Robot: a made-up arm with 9 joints. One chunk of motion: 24 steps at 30 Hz.
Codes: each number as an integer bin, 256 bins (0 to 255) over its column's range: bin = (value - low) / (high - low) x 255, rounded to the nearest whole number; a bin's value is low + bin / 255 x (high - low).
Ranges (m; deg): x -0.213..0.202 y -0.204..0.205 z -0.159..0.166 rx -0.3..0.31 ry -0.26..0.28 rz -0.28..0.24
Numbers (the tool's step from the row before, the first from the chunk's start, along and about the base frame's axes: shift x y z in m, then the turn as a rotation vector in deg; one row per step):
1: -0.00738 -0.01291 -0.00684 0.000 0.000 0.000
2: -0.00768 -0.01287 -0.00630 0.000 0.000 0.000
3: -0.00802 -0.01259 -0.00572 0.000 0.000 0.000
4: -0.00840 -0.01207 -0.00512 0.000 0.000 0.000
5: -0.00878 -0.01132 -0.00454 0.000 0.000 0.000
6: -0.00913 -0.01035 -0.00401 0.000 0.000 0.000
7: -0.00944 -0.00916 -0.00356 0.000 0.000 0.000
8: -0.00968 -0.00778 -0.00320 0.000 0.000 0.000
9: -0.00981 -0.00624 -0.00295 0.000 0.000 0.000
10: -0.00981 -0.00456 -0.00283 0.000 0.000 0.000
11: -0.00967 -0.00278 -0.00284 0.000 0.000 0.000
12: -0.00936 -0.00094 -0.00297 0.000 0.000 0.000
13: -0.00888 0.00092 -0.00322 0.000 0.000 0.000
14: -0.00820 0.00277 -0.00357 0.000 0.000 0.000
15: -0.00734 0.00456 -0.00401 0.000 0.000 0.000
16: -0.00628 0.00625 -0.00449 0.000 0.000 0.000
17: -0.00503 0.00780 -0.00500 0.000 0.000 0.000
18: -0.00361 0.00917 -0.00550 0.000 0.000 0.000
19: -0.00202 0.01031 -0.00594 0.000 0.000 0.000
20: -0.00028 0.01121 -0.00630 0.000 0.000 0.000
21: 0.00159 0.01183 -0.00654 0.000 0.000 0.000
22: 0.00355 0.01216 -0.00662 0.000 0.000 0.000
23: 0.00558 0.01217 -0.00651 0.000 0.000 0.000
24: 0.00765 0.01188 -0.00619 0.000 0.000 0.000
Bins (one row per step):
1: 126 119 119 125 123 137
2: 126 119 120 125 123 137
3: 126 119 120 125 123 137
4: 126 120 121 125 123 137
5: 125 120 121 125 123 137
6: 125 121 122 125 123 137
7: 125 121 122 125 123 137
8: 125 122 122 125 123 137
9: 125 123 122 125 123 137
10: 125 124 123 125 123 137
11: 125 125 123 125 123 137
12: 125 127 122 125 123 137
13: 125 128 122 125 123 137
14: 126 129 122 125 123 137
15: 126 130 122 125 123 137
16: 127 131 121 125 123 137
17: 128 132 121 125 123 137
18: 129 133 120 125 123 137
19: 130 134 120 125 123 137
20: 131 134 120 125 123 137
21: 132 135 120 125 123 137
22: 133 135 120 125 123 137
23: 134 135 120 125 123 137
24: 136 135 120 125 123 137

